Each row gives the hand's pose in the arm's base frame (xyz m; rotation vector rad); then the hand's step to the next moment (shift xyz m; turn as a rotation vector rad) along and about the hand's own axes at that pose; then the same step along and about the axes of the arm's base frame.
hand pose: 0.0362 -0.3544 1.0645 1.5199 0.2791 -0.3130
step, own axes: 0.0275 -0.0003 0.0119 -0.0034 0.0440 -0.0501
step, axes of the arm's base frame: 0.0252 -0.0126 -0.0100 0.0139 0.0513 0.0404
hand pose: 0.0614 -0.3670 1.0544 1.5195 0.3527 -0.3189
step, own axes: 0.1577 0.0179 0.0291 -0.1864 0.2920 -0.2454
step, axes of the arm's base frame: 0.1515 -0.0261 -0.0489 -0.0543 0.2507 0.3382
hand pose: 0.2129 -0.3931 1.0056 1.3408 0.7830 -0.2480
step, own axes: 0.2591 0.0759 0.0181 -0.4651 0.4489 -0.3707
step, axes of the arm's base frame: 0.2391 0.0712 -0.1048 -0.2109 0.3316 0.6331
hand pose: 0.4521 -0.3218 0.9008 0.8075 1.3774 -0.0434
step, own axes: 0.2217 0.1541 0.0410 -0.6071 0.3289 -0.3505
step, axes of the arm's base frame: 0.1602 0.1850 -0.1211 -0.2843 0.1727 0.6992
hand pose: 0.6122 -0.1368 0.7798 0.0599 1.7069 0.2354
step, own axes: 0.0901 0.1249 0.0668 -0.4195 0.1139 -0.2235
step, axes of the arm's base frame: 0.0402 0.1459 -0.0727 -0.1673 0.0109 0.4591
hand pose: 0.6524 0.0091 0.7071 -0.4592 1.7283 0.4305
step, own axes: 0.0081 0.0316 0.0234 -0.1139 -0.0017 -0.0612
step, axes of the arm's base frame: 0.0014 0.0385 -0.0113 -0.0288 -0.0251 0.1235
